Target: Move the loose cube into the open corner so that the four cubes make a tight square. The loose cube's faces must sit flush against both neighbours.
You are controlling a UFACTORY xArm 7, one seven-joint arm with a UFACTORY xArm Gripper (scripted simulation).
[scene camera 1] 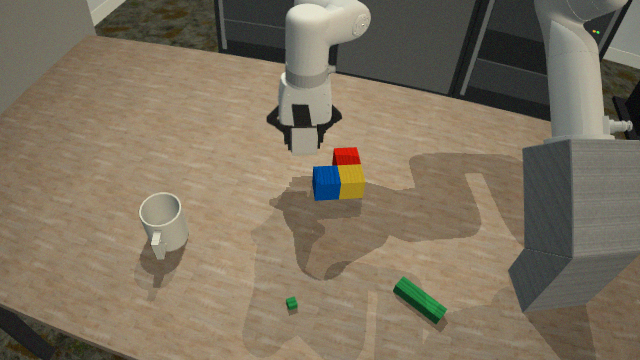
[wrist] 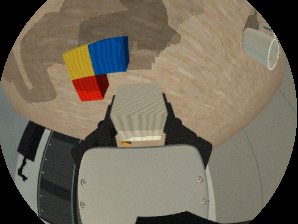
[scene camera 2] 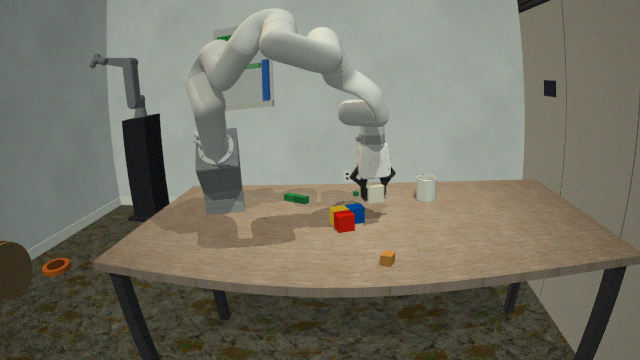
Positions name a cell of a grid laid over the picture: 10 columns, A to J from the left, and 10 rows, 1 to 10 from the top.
Scene:
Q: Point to a green bar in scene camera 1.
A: G9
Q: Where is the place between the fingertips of my gripper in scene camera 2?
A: F6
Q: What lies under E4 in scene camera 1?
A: My gripper.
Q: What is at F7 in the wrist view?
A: My gripper.

